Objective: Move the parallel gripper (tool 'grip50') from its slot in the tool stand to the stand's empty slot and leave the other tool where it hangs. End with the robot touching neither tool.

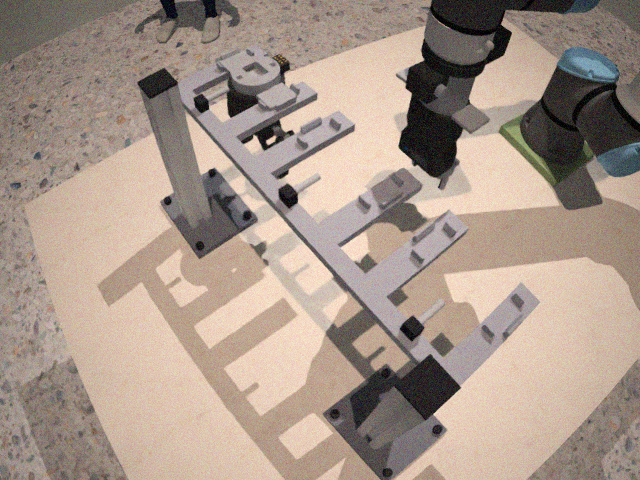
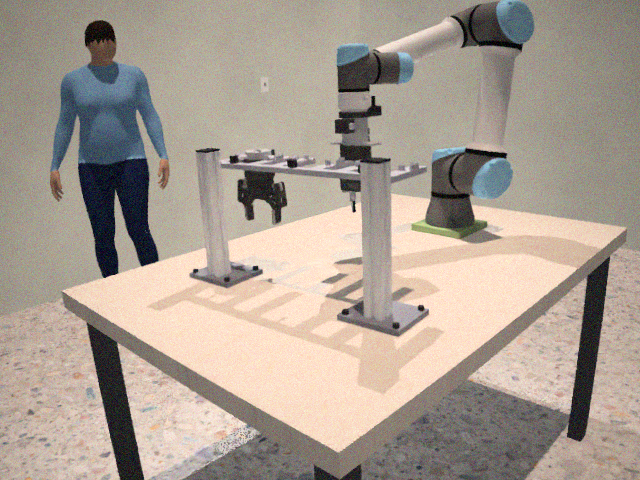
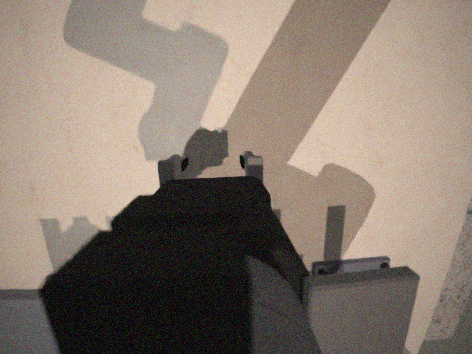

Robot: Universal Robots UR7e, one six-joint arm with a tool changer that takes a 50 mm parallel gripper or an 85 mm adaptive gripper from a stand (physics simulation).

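Where they show: arm's base, origin of its link: [image 1: 550, 137] [image 2: 449, 221].
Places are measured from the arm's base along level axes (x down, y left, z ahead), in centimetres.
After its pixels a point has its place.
Observation:
The parallel gripper [image 1: 432, 172] [image 2: 353, 202] [image 3: 212, 165] is mounted on the arm, its fingers pointing down, apart and with nothing between them. It is off the stand [image 1: 338, 266] {x -26.2, y 12.8, z 65.2 cm} [image 2: 310, 169] {x -26.2, y 9.3, z 65.5 cm}, on the robot-base side of the middle slot's forks [image 1: 286, 158] {x -26.2, y -1.1, z 63.1 cm} [image 1: 345, 228] {x -26.2, y 9.6, z 62.4 cm}. Its side plate [image 1: 470, 117] {x -29.0, y 5.5, z 42.2 cm} shows. The middle slot holds no tool. The slot at the near end, between two forks [image 1: 385, 273] {x -26.2, y 15.6, z 61.8 cm} [image 1: 478, 348] {x -26.2, y 26.7, z 58.6 cm}, also holds no tool. The black adaptive gripper [image 1: 242, 103] [image 2: 261, 190] hangs in the far-end slot, its round grey coupling on top.
Two posts [image 1: 178, 155] {x -16.3, y -17.3, z 72.1 cm} [image 2: 376, 232] {x -16.6, y 28.6, z 67.7 cm} on bolted plates carry the stand. Locating pins [image 1: 431, 308] {x -27.5, y 21.2, z 60.7 cm} [image 1: 309, 183] {x -27.4, y 3.8, z 63.1 cm} stick out between the forks. The robot's base [image 1: 553, 124] {x -7.9, y 1.3, z 5.6 cm} [image 2: 449, 210] {x -5.2, y 3.5, z 5.5 cm} stands behind the gripper. A person [image 2: 105, 113] stands beyond the table [image 2: 258, 372] {x 2.0, y 25.5, z 94.0 cm}.

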